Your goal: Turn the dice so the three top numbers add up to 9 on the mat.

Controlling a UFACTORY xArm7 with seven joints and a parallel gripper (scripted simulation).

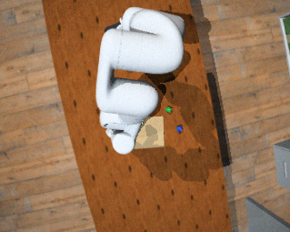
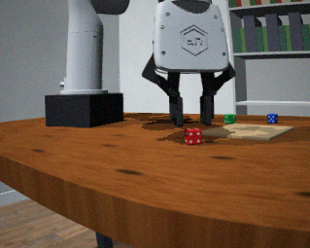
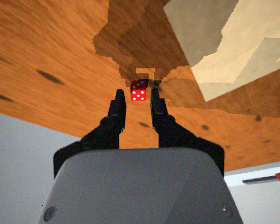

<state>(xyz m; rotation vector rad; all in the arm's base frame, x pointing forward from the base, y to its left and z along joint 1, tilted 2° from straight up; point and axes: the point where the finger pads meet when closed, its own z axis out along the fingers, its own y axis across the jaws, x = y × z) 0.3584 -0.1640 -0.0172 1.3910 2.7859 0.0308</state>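
The red die is 40 mm below my hand. The rest, counted from my hand: blue die: 270 mm to the left, 90 mm ahead, 40 mm below; then tan mat: 130 mm to the left, 60 mm ahead, 40 mm below; then green die: 240 mm to the left, 40 mm below, 10 mm behind.
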